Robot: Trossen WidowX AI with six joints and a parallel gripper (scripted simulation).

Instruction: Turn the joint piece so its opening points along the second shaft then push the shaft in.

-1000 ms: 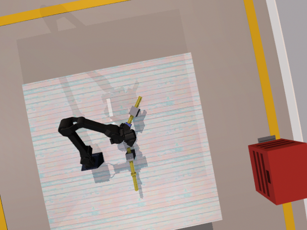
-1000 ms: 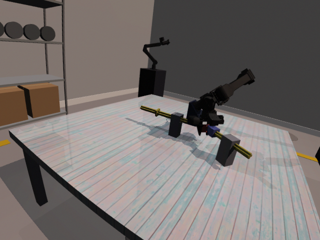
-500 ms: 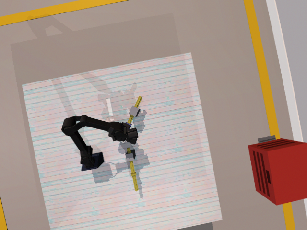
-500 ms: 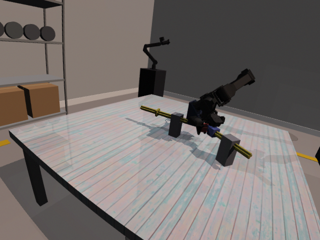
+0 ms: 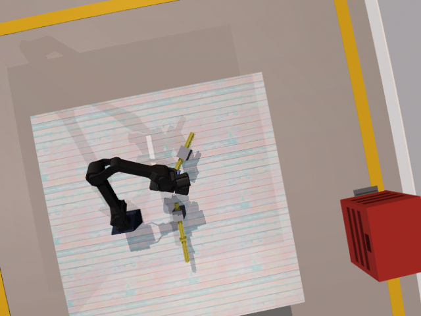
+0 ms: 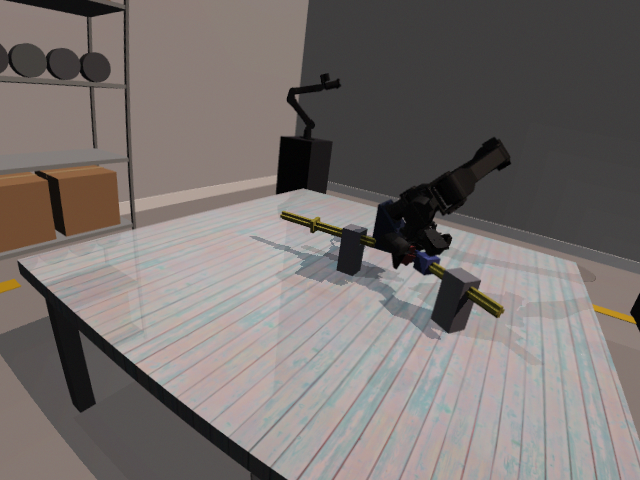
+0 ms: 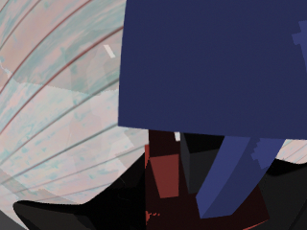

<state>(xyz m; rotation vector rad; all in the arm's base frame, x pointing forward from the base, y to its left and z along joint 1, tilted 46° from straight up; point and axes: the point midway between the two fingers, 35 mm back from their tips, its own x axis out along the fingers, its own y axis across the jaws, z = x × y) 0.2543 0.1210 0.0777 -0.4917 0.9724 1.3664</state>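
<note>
The red joint piece lies 1 cm to the left of my gripper tip and 4 cm above it.
</note>
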